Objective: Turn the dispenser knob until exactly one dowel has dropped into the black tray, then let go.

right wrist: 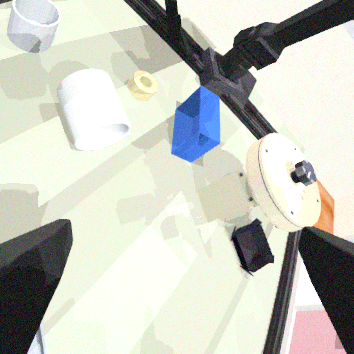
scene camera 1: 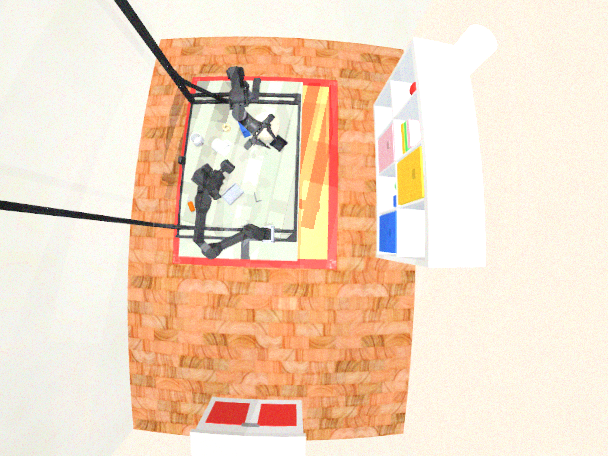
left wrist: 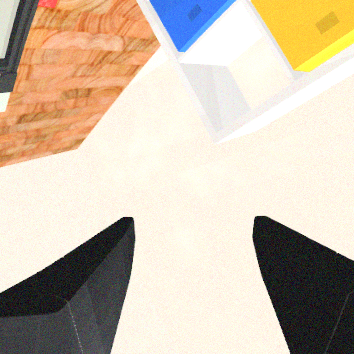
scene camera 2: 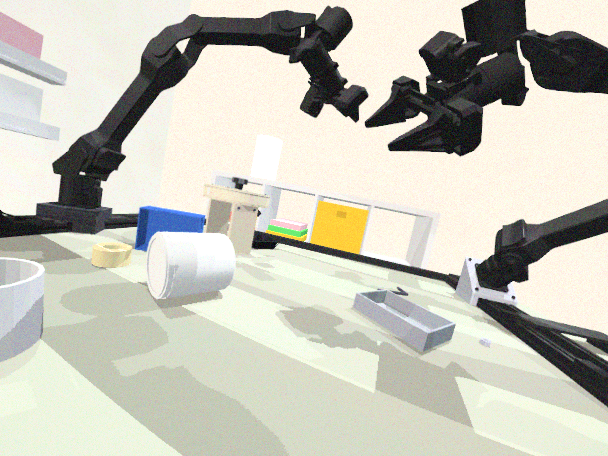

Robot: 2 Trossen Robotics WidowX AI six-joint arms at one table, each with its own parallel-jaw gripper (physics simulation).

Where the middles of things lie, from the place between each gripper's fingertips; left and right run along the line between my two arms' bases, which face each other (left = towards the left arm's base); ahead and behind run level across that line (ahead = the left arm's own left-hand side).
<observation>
Right now the grey tray (scene camera 2: 423, 329) is 310 mm behind my left hand, 80 mm to the right of it and 370 mm below it. From my left hand the other things lie so: white cylinder (scene camera 2: 177, 263): 320 mm behind, 230 mm to the left, 350 mm below; blue bin (scene camera 2: 151, 219): 170 mm behind, 330 mm to the left, 340 mm below; tape roll (scene camera 2: 108, 255): 280 mm behind, 360 mm to the left, 370 mm below.
Now: the grey tray 30 mm behind my right hand, 90 mm to the right of it and 250 mm below it. The rest, counted from my right hand: white cylinder (40 mm behind, 220 mm to the left, 230 mm below); blue bin (110 mm ahead, 330 mm to the left, 230 mm below); tape roll (10 mm behind, 360 mm to the left, 250 mm below).
</observation>
